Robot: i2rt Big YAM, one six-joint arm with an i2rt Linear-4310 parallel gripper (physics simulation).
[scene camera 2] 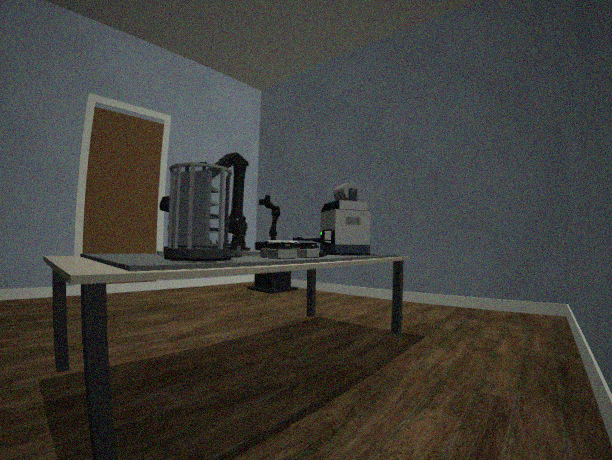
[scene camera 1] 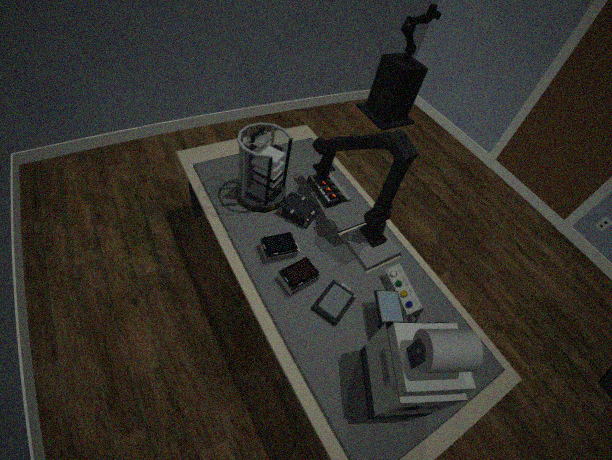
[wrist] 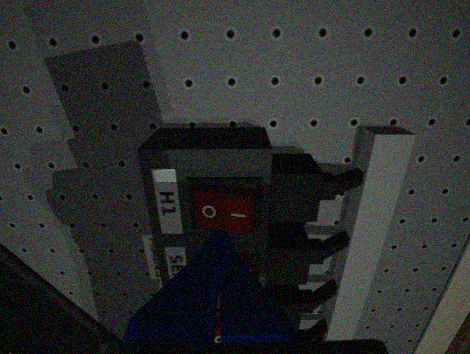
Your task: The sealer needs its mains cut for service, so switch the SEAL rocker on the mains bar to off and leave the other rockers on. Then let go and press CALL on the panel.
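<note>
The dark mains bar (scene camera 1: pixel 328 191) (wrist: pixel 230 162) lies beyond the arm's base. In the wrist view the red H1 rocker (wrist: pixel 225 209) shows its O and I marks and looks unlit. The SEAL label (wrist: pixel 176 262) is partly covered, and the SEAL rocker is almost wholly hidden behind my fingers, so its position cannot be told. Orange light shows on rockers further along the bar in scene camera 1. My gripper (scene camera 1: pixel 324 176) (wrist: pixel 220 234) is shut and empty, its blue tips at the SEAL row, just past H1. The button panel (scene camera 1: pixel 413 301) has white, green, yellow and blue buttons; no CALL lettering is readable.
Black plugs (wrist: pixel 292 197) and a pale rail (wrist: pixel 375 215) run along the bar's right side. A round cage (scene camera 1: pixel 265 205) (scene camera 2: pixel 197 253) and a dark device (scene camera 1: pixel 300 210) stand nearby. A small screen (scene camera 1: pixel 389 306) and large machine (scene camera 1: pixel 384 375) (scene camera 2: pixel 345 227) stand beside the panel.
</note>
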